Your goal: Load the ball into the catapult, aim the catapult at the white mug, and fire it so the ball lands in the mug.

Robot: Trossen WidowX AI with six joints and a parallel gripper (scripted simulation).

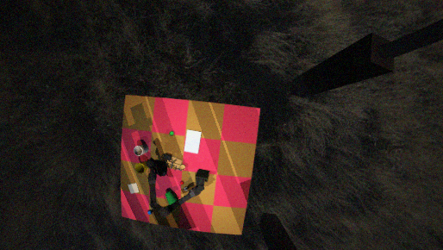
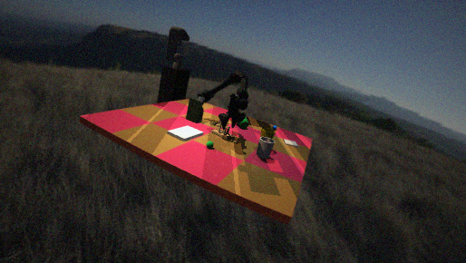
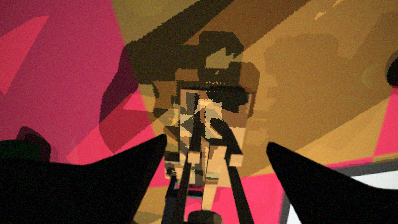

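The red ball lies 190 mm to the left of my gripper tip, 140 mm behind it and 40 mm below it. From my gripper tip the other things lie so: yellow object: 230 mm ahead, 100 mm to the left, 30 mm below; then green ball: 250 mm to the right, 40 mm below, 40 mm ahead; then wooden catapult: 70 mm behind, 30 mm to the left, 10 mm below.
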